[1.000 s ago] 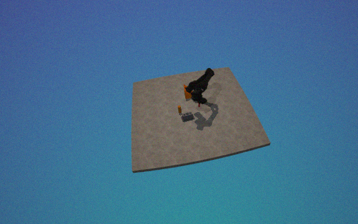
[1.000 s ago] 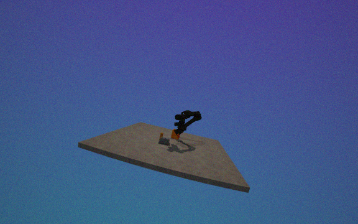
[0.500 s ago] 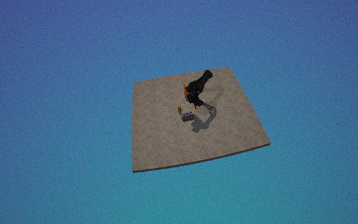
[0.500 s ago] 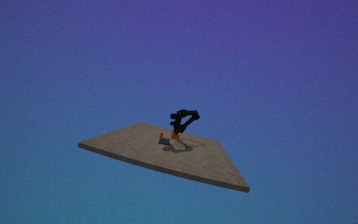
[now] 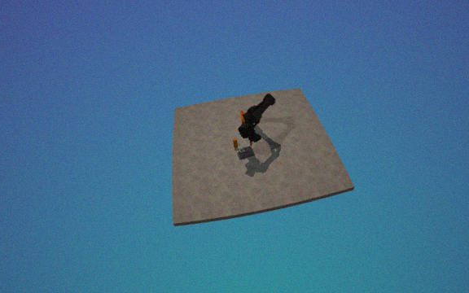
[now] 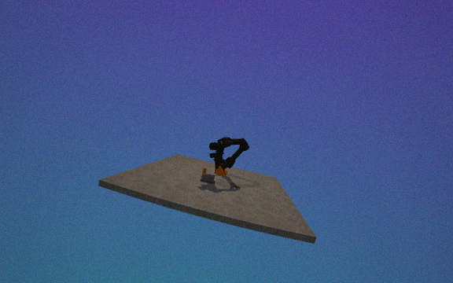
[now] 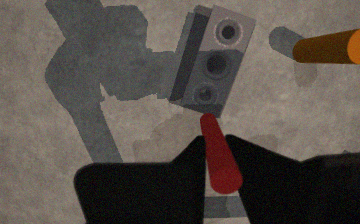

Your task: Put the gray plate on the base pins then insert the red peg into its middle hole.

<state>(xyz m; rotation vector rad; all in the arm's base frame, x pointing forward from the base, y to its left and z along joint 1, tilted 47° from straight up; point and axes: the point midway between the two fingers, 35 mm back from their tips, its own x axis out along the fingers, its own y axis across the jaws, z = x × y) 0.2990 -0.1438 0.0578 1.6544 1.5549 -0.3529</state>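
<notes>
My gripper tip is now 7 cm above the gray plate and 5 cm to the left of it. Round my gripper tip: base (11 cm below, 5 cm to the right); orange peg (10 cm to the right, 10 cm behind, 8 cm below); red peg (right at my gripper tip).
</notes>
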